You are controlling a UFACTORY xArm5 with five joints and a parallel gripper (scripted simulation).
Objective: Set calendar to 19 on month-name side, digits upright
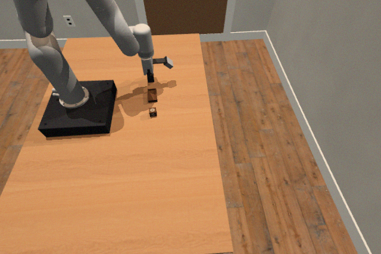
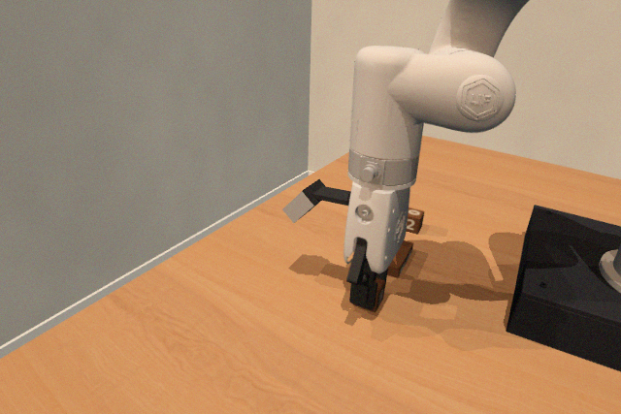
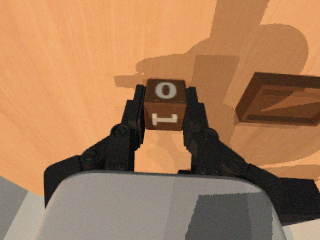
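Right now my hand is 50 mm short of the brown date cube, 220 mm to the left of it and 20 mm above it. From my hand the other things lie so: tray 30 mm ahead, 110 mm to the right, 20 mm below.
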